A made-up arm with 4 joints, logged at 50 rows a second.
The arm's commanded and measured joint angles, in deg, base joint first. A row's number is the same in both.
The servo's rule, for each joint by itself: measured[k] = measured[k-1] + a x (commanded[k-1-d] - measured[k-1]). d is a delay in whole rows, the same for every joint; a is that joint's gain. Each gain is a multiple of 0.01, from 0.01 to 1. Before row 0 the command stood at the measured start. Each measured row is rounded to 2 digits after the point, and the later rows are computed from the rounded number. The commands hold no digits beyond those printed.
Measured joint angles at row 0: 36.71 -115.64 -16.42 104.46
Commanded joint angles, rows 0 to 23: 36.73 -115.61 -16.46 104.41; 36.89 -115.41 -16.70 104.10; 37.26 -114.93 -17.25 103.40; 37.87 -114.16 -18.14 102.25; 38.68 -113.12 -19.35 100.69; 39.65 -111.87 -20.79 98.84; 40.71 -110.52 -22.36 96.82; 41.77 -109.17 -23.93 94.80; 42.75 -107.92 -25.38 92.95; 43.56 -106.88 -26.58 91.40; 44.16 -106.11 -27.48 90.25; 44.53 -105.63 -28.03 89.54; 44.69 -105.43 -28.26 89.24; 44.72 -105.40 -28.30 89.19; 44.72 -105.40 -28.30 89.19; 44.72 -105.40 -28.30 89.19; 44.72 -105.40 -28.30 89.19; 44.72 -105.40 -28.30 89.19; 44.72 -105.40 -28.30 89.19; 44.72 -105.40 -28.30 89.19; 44.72 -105.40 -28.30 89.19; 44.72 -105.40 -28.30 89.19; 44.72 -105.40 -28.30 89.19; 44.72 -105.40 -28.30 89.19
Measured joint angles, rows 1 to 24: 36.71 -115.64 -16.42 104.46; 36.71 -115.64 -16.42 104.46; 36.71 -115.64 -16.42 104.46; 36.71 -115.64 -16.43 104.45; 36.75 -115.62 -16.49 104.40; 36.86 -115.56 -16.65 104.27; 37.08 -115.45 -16.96 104.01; 37.43 -115.26 -17.46 103.58; 37.92 -114.99 -18.16 102.96; 38.53 -114.63 -19.04 102.16; 39.24 -114.19 -20.07 101.20; 40.01 -113.69 -21.19 100.13; 40.79 -113.15 -22.32 99.00; 41.53 -112.59 -23.40 97.86; 42.19 -112.03 -24.37 96.78; 42.74 -111.50 -25.19 95.80; 43.18 -111.01 -25.84 94.94; 43.52 -110.56 -26.36 94.19; 43.78 -110.15 -26.77 93.54; 43.99 -109.77 -27.09 92.97; 44.15 -109.42 -27.34 92.48; 44.28 -109.10 -27.54 92.05; 44.38 -108.80 -27.70 91.68; 44.45 -108.53 -27.83 91.36
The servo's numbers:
d 3
a 0.22 0.08 0.21 0.13

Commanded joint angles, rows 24 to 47: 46.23 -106.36 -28.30 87.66; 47.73 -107.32 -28.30 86.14; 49.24 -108.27 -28.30 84.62; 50.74 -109.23 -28.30 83.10; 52.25 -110.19 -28.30 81.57; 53.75 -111.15 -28.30 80.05; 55.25 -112.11 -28.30 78.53; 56.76 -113.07 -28.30 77.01; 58.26 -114.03 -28.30 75.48; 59.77 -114.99 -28.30 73.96; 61.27 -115.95 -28.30 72.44; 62.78 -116.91 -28.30 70.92; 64.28 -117.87 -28.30 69.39; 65.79 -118.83 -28.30 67.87; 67.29 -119.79 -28.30 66.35; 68.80 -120.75 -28.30 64.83; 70.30 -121.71 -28.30 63.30; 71.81 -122.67 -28.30 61.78; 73.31 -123.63 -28.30 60.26; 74.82 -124.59 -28.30 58.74; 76.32 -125.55 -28.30 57.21; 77.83 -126.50 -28.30 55.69; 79.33 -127.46 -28.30 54.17; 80.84 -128.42 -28.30 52.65
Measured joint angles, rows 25 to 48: 44.51 -108.28 -27.93 91.08; 44.56 -108.05 -28.01 90.83; 44.60 -107.84 -28.07 90.62; 44.96 -107.72 -28.12 90.24; 45.57 -107.69 -28.16 89.71; 46.38 -107.74 -28.19 89.05; 47.34 -107.86 -28.21 88.28; 48.42 -108.05 -28.23 87.41; 49.59 -108.30 -28.24 86.45; 50.84 -108.60 -28.25 85.42; 52.14 -108.96 -28.26 84.33; 53.49 -109.37 -28.27 83.18; 54.87 -109.82 -28.28 81.98; 56.28 -110.31 -28.28 80.74; 57.71 -110.84 -28.28 79.46; 59.16 -111.40 -28.28 78.15; 60.62 -111.99 -28.28 76.81; 62.09 -112.61 -28.28 75.45; 63.57 -113.26 -28.28 74.07; 65.05 -113.94 -28.28 72.67; 66.54 -114.64 -28.28 71.25; 68.03 -115.36 -28.28 69.82; 69.52 -116.10 -28.28 68.38; 71.02 -116.86 -28.28 66.93
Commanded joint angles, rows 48 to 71: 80.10 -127.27 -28.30 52.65; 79.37 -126.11 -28.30 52.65; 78.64 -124.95 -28.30 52.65; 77.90 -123.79 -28.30 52.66; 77.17 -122.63 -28.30 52.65; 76.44 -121.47 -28.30 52.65; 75.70 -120.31 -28.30 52.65; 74.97 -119.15 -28.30 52.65; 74.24 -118.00 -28.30 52.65; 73.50 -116.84 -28.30 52.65; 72.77 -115.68 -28.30 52.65; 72.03 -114.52 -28.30 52.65; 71.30 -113.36 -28.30 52.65; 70.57 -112.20 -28.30 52.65; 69.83 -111.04 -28.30 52.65; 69.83 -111.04 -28.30 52.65; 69.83 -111.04 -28.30 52.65; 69.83 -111.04 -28.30 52.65; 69.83 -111.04 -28.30 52.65; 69.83 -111.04 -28.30 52.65; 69.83 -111.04 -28.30 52.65; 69.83 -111.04 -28.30 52.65; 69.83 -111.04 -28.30 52.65; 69.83 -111.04 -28.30 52.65
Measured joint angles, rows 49 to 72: 72.52 -117.63 -28.28 65.47; 74.02 -118.42 -28.28 64.00; 75.52 -119.22 -28.28 62.52; 76.53 -119.86 -28.28 61.24; 77.15 -120.36 -28.28 60.12; 77.48 -120.73 -28.28 59.15; 77.57 -120.97 -28.28 58.31; 77.48 -121.10 -28.28 57.57; 77.25 -121.13 -28.28 56.93; 76.91 -121.06 -28.28 56.37; 76.48 -120.91 -28.28 55.89; 75.99 -120.68 -28.28 55.47; 75.44 -120.37 -28.28 55.10; 74.85 -119.99 -28.28 54.78; 74.23 -119.55 -28.28 54.50; 73.59 -119.05 -28.28 54.26; 72.93 -118.50 -28.28 54.05; 72.25 -117.90 -28.28 53.87; 71.72 -117.35 -28.28 53.71; 71.30 -116.85 -28.28 53.57; 70.98 -116.39 -28.28 53.45; 70.73 -115.96 -28.28 53.35; 70.53 -115.57 -28.28 53.26; 70.38 -115.21 -28.28 53.18
